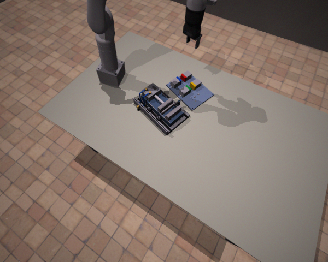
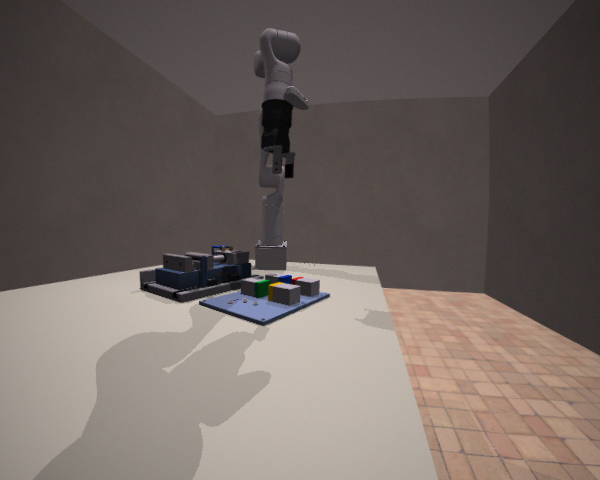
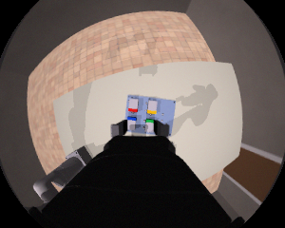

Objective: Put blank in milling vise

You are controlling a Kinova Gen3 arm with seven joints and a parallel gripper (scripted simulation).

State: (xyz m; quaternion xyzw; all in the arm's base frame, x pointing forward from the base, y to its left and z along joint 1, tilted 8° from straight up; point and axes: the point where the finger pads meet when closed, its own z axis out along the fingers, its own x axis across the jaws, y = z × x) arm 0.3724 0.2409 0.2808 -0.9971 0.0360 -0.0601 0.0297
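Right now my hand is 50 mm short of the yellow-ended blank, 40 mm to the right of it and 290 mm above it. Round my hand: green-ended blank: 40 mm ahead, 50 mm to the right, 290 mm below; then blue-ended blank: 50 mm behind, 40 mm to the right, 290 mm below; then red-ended blank: 40 mm behind, 50 mm to the left, 290 mm below.
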